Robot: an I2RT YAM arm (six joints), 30 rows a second.
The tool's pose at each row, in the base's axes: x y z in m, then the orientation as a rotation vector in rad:
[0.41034, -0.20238, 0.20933, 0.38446, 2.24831, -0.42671]
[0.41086, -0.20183, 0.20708, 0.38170, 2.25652, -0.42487]
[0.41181, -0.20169, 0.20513, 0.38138, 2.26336, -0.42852]
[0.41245, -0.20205, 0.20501, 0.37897, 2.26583, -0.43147]
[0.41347, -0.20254, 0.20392, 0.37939, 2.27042, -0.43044]
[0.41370, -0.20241, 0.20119, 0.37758, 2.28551, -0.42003]
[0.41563, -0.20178, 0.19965, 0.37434, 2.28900, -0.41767]
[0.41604, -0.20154, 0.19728, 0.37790, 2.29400, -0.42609]
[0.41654, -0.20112, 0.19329, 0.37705, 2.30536, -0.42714]
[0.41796, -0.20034, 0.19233, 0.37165, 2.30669, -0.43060]
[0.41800, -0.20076, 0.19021, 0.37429, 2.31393, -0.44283]
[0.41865, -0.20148, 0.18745, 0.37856, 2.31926, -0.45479]
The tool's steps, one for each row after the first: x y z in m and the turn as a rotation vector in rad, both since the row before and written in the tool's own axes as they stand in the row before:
[0.00145, 0.00110, 0.00152, -0.00244, 0.00719, -0.00324]
[0.00088, 0.00086, 0.00179, 0.00237, 0.00649, -0.00308]
[-0.00037, -0.00005, 0.00064, 0.00129, 0.00180, -0.00322]
[0.00009, 0.00017, 0.00156, -0.00072, 0.00449, -0.00048]
[0.00190, 0.00072, 0.00184, -0.00845, 0.01398, -0.00145]
[-0.00006, 0.00160, 0.00198, -0.00281, 0.00257, -0.00228]
[0.00150, 0.00081, 0.00171, 0.00711, 0.00570, -0.00145]
[0.00264, 0.00132, 0.00276, 0.00025, 0.01070, -0.00363]
[-0.00016, 0.00144, 0.00120, 0.00080, 0.00002, -0.00510]
[0.00145, 0.00005, 0.00161, 0.00948, 0.00774, -0.00377]
[0.00143, 0.00017, 0.00254, 0.00980, 0.00634, -0.00211]

